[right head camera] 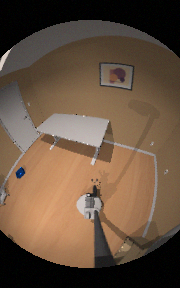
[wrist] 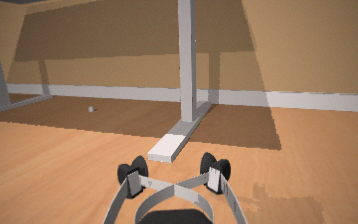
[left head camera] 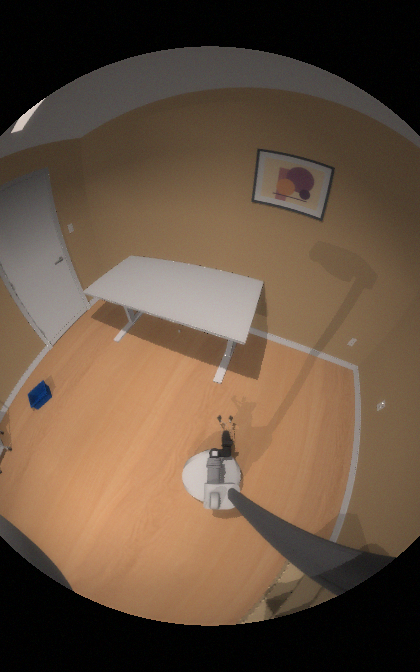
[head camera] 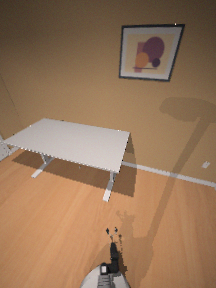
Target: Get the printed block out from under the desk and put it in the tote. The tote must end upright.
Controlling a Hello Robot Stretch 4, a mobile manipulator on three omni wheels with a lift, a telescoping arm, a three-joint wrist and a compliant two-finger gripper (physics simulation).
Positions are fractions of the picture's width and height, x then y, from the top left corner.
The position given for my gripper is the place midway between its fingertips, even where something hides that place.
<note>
I see my gripper (wrist: 0.49, 0.75), a white desk (left head camera: 0.53, 0.45) and a framed picture (left head camera: 0.70, 0.27).
The white desk shows as well in the right head camera view (right head camera: 0.50, 0.45) and in the head camera view (head camera: 0.48, 0.52). The framed picture also shows in the right head camera view (right head camera: 0.67, 0.26) and in the head camera view (head camera: 0.69, 0.18).
</note>
